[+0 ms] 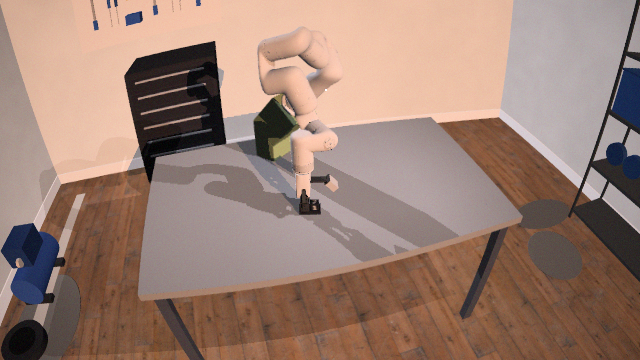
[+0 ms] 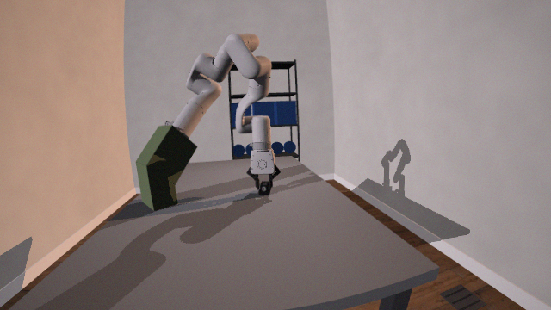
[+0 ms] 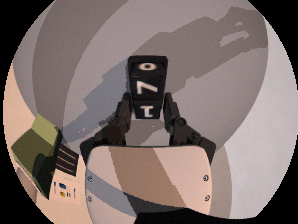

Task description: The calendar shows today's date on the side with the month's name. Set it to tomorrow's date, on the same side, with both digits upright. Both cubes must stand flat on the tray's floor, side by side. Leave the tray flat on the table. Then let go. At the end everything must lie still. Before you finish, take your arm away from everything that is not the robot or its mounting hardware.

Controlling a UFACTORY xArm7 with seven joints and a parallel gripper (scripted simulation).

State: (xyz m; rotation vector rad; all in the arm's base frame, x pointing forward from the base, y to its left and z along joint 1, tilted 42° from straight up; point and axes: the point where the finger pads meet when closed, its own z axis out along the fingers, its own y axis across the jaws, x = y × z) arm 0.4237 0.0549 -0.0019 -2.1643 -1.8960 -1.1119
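Right now the black calendar tray is 3 cm below my hand and 2 cm to the left of it.
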